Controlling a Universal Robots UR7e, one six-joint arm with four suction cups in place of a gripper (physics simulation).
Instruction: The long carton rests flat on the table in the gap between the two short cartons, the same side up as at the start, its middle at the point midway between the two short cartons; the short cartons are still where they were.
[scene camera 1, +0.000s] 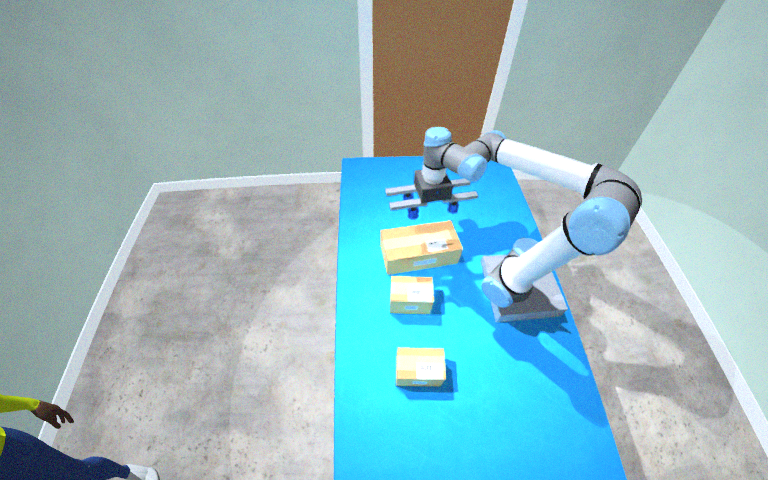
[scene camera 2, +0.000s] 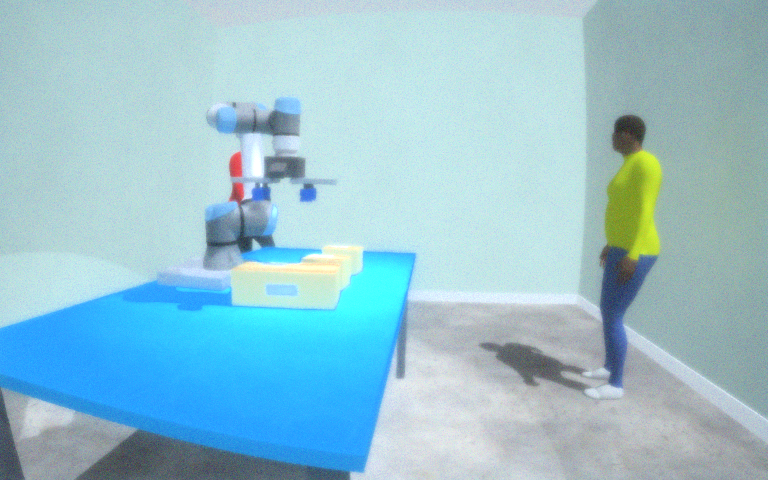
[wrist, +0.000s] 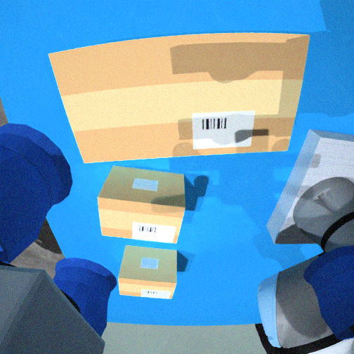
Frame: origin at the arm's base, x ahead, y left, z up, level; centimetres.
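Seen in the pictures: hand, its tool point: (scene camera 1: 430, 205) (scene camera 2: 284, 199); arm's base, origin of its link: (scene camera 2: 223, 266).
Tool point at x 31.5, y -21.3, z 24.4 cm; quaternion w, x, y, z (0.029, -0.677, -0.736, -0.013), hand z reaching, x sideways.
Offsets run from my tool point to a thing's middle. Level surfaces: height alone.
The long carton @[dx +1.0, dy -0.4, dz -24.5 cm] (scene camera 1: 420, 246) (scene camera 2: 305, 285) (wrist: 180, 100) lies flat on the blue table @[dz -29.6 cm] (scene camera 1: 373, 441) (scene camera 2: 198, 367), label side up, slightly turned against the short cartons and outside the gap between them. The nearer short carton @[dx +8.0, dy +20.7, dz -24.5 cm] (scene camera 1: 411, 295) (wrist: 142, 207) stands beside it. The other short carton @[dx +9.1, dy +47.3, dz -24.5 cm] (scene camera 1: 420, 366) (wrist: 148, 272) stands farther along the table; in scene camera 2 both are partly hidden. My suction gripper (scene camera 1: 432, 204) (scene camera 2: 284, 194) is open, cups pointing down. It hangs above the table, well above carton height and towards the door end from the long carton, touching nothing.
The arm's base plate (scene camera 1: 526, 308) (scene camera 2: 195, 276) (wrist: 327, 155) stands beside the carton row. A person in yellow (scene camera 1: 16, 403) (scene camera 2: 634, 203) stands off the table's long side. A person in red (scene camera 2: 235, 175) is mostly hidden behind the arm. A brown door (scene camera 1: 441, 73) is beyond the table's end.
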